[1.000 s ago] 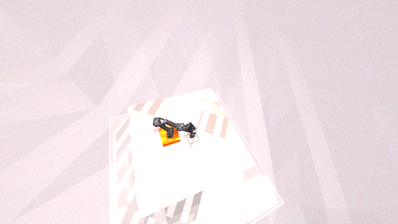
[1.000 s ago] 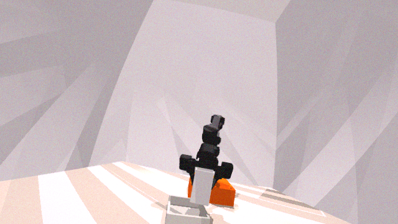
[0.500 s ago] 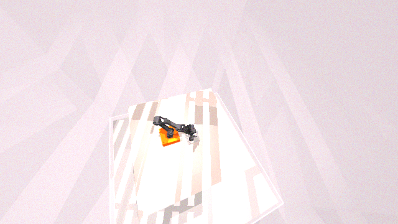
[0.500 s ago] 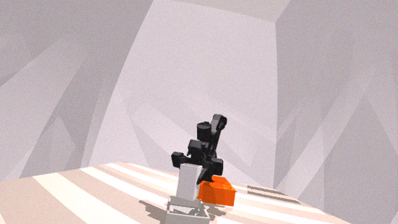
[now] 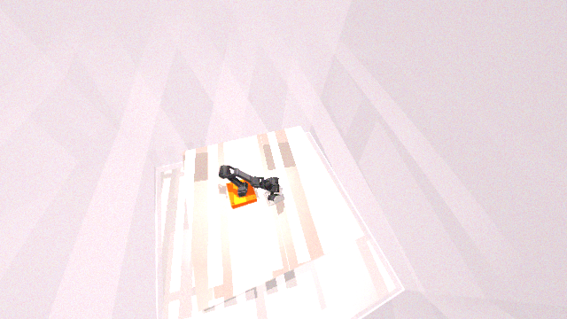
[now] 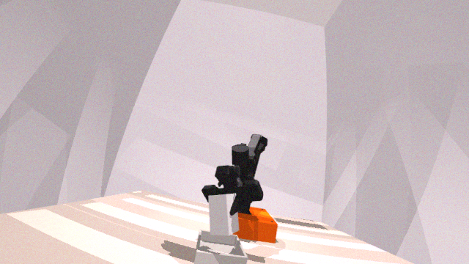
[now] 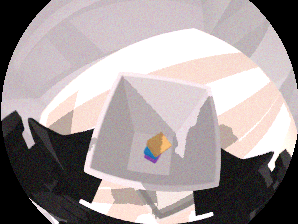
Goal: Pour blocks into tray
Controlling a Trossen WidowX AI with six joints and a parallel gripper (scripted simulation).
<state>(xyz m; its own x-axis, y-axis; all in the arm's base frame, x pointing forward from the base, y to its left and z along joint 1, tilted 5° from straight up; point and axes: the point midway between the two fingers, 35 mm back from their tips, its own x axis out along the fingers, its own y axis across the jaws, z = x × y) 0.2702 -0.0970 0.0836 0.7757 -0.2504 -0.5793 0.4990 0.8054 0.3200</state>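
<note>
Now: the blue block 20 mm below my gripper tip, 10 mm to the left of it and 10 mm behind it. Round my gripper tip: tan block: 10 mm below, 10 mm behind; purple block: 30 mm below, 20 mm to the left, 10 mm behind; square cup: 20 mm below, 10 mm to the left, 10 mm behind.
</note>
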